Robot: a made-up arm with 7 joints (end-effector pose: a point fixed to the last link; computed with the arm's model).
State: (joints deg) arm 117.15 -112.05 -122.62 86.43 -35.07 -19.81 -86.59
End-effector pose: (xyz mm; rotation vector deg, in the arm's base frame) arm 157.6 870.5 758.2 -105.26 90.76 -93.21
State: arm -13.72 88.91 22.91 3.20 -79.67 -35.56 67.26
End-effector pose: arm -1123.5 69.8 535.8 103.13 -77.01 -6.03
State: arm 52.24 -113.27 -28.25 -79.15 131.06 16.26 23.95
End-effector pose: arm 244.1 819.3 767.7 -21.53 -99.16 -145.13
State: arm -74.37 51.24 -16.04 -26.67 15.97 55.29 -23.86
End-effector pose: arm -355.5 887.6 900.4 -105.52 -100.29 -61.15
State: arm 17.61 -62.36 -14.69 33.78 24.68 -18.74 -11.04
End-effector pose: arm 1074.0 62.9 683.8 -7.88 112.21 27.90
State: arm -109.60 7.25 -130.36 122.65 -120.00 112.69 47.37
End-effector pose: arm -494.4 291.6 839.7 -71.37 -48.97 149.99
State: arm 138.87 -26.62 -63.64 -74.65 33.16 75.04 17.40
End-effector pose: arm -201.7 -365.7 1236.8 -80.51 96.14 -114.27
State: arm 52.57 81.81 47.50 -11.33 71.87 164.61 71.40
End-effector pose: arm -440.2 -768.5 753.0 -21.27 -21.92 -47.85
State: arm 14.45 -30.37 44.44 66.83 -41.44 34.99 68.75
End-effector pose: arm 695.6 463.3 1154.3 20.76 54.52 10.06
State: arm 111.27 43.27 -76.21 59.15 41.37 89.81 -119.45
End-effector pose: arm 701.7 -357.9 1122.2 -24.49 -32.05 0.15
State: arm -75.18 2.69 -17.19 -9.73 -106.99 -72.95 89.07
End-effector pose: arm -112.2 269.3 1559.3 -52.80 94.79 59.44
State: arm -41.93 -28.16 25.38 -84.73 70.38 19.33 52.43
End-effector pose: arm -413.5 -185.8 1371.7 14.97 -39.99 71.60
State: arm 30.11 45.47 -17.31 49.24 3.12 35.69 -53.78
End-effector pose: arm -213.3 -494.5 1534.0 -34.55 -33.48 2.25
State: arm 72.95 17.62 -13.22 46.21 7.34 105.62 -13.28
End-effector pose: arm 210.7 -135.7 1542.0 38.73 -67.83 42.61
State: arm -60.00 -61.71 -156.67 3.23 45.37 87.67 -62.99
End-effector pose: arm 498.3 -750.6 1114.4 140.14 -83.91 45.66
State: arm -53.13 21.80 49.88 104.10 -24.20 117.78 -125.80
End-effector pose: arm 327.9 29.3 1253.6 -163.84 -22.42 -28.73
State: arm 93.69 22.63 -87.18 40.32 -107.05 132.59 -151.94
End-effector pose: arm 234.8 -146.2 1499.3 97.70 0.64 64.00
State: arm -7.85 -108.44 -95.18 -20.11 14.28 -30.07 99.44
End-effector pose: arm 1066.2 -78.5 273.9 -6.67 16.75 -108.93
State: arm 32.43 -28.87 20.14 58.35 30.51 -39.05 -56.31
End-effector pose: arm 672.2 513.7 917.5 -53.86 82.76 132.88
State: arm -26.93 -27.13 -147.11 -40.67 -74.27 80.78 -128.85
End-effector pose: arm 780.4 -310.5 1002.6 -9.82 -30.10 2.04
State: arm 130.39 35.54 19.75 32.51 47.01 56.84 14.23
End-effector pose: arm 233.2 -184.1 1598.3 -64.38 -15.20 -142.80
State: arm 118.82 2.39 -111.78 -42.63 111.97 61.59 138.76
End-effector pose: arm -239.8 -83.3 1598.7 -58.46 -107.01 -122.53
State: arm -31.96 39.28 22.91 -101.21 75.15 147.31 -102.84
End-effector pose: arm -646.0 1.0 724.5 -71.95 127.94 -20.68
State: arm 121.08 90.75 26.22 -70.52 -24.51 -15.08 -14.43
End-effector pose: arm 679.6 -322.7 62.6 146.29 -63.56 57.80
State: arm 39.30 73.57 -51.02 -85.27 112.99 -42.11 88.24
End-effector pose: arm -808.2 0.2 512.7 8.65 -53.36 26.77
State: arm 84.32 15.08 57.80 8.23 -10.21 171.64 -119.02
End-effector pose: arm 133.4 -185.4 1448.6 65.80 -36.91 -39.45
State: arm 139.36 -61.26 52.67 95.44 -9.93 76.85 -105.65
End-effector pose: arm -815.7 197.2 488.6 20.84 67.81 -99.38
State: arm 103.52 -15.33 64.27 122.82 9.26 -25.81 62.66
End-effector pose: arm -453.8 207.2 573.3 -129.49 41.60 12.65
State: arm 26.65 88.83 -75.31 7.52 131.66 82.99 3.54
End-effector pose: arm -765.4 -724.6 704.6 -41.20 143.17 -85.81
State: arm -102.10 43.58 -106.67 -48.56 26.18 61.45 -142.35
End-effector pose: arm 559.9 396.6 1174.0 5.70 -62.17 27.53
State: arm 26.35 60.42 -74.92 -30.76 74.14 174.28 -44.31
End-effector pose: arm -713.8 -329.6 969.6 -34.48 112.72 32.36
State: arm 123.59 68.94 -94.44 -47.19 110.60 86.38 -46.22
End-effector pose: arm 279.9 -888.0 925.5 89.08 -128.86 3.06
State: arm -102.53 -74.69 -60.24 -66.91 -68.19 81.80 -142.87
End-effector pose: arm 408.7 -548.7 881.8 41.32 -51.25 -9.67
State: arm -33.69 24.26 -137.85 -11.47 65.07 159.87 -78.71
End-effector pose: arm -332.3 180.8 1376.3 79.29 52.28 64.74
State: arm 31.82 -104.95 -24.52 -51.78 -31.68 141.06 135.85
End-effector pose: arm 502.9 407.9 830.8 63.88 9.71 121.06
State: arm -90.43 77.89 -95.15 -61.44 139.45 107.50 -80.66
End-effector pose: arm 282.2 766.1 871.0 146.85 55.54 12.83
